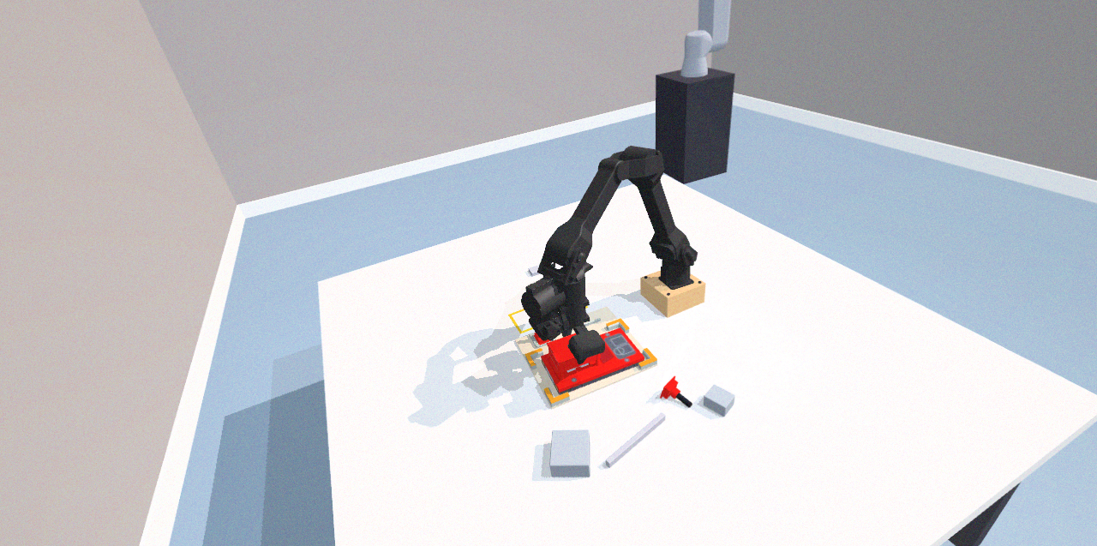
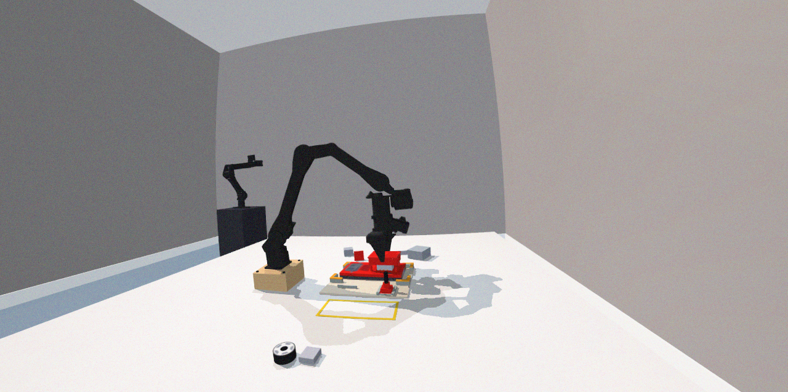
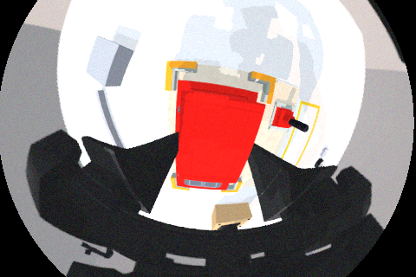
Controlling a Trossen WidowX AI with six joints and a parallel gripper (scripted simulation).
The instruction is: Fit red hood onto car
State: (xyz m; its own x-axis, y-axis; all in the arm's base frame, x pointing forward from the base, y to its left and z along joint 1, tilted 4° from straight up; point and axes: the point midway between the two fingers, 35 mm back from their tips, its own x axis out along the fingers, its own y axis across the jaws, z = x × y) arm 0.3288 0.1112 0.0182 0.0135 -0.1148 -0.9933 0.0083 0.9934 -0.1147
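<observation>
Now: gripper tip 1 cm below the red hood. From my gripper tip the other things lie so: grey engine block: 3 cm below; then black wheel: 10 cm behind, 41 cm to the right, 5 cm below; then grey rod: 3 cm behind, 21 cm to the left, 5 cm below.
</observation>
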